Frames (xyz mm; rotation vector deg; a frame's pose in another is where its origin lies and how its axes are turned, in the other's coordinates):
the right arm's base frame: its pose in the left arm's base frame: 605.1 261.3 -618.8 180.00 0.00 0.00
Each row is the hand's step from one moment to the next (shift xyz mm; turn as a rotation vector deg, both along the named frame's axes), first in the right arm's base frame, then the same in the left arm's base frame.
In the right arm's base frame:
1: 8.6 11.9 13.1 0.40 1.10 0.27
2: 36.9 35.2 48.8 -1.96 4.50 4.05
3: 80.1 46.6 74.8 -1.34 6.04 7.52
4: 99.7 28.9 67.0 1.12 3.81 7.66
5: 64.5 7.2 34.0 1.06 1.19 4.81
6: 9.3 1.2 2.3 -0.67 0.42 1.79
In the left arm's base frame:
1: 8.6 -11.9 -13.1 0.40 -1.10 -0.27
2: 36.9 -35.2 -48.8 -1.96 -4.50 -4.05
3: 80.1 -46.6 -74.8 -1.34 -6.04 -7.52
4: 99.7 -28.9 -67.0 1.12 -3.81 -7.66
5: 64.5 -7.2 -34.0 1.06 -1.19 -4.81
6: 9.3 -1.2 -2.3 -0.67 -0.42 -1.79

